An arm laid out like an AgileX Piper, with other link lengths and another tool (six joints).
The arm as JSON. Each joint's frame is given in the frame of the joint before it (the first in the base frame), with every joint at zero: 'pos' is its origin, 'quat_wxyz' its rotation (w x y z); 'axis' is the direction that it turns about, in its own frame. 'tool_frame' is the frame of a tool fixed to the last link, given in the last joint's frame.
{
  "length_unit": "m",
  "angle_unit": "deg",
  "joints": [
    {
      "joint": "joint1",
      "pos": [
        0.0,
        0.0,
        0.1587
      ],
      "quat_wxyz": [
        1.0,
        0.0,
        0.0,
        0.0
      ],
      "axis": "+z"
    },
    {
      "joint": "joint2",
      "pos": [
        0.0,
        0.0,
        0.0
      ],
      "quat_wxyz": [
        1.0,
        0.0,
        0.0,
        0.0
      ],
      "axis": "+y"
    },
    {
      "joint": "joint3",
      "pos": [
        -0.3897,
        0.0,
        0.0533
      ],
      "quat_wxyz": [
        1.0,
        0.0,
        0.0,
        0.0
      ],
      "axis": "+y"
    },
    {
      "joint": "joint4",
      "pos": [
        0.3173,
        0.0,
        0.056
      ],
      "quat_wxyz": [
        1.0,
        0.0,
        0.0,
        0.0
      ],
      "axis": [
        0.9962,
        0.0,
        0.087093
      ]
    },
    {
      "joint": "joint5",
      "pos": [
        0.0,
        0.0,
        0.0
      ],
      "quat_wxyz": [
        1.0,
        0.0,
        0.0,
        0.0
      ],
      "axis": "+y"
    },
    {
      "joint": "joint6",
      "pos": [
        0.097,
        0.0,
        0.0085
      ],
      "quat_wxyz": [
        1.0,
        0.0,
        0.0,
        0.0
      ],
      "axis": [
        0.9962,
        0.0,
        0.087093
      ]
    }
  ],
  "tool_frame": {
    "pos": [
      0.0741,
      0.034,
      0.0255
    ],
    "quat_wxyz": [
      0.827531,
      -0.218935,
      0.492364,
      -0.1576
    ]
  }
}
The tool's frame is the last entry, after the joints.
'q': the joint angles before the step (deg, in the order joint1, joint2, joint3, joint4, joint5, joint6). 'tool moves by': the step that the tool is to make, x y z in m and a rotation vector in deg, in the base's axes. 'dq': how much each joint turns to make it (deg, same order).
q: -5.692 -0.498 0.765 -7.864 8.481 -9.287
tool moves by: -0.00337 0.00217 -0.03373 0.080 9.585 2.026
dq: 3.192 -0.064 0.779 -0.150 8.919 -0.555
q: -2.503 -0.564 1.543 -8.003 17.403 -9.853
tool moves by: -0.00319 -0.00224 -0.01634 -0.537 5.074 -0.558
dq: 0.149 0.002 0.168 -0.634 4.920 -0.175
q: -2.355 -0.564 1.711 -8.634 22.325 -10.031
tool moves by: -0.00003 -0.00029 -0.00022 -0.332 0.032 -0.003
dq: 0.003 -0.002 0.000 -0.286 0.018 -0.051
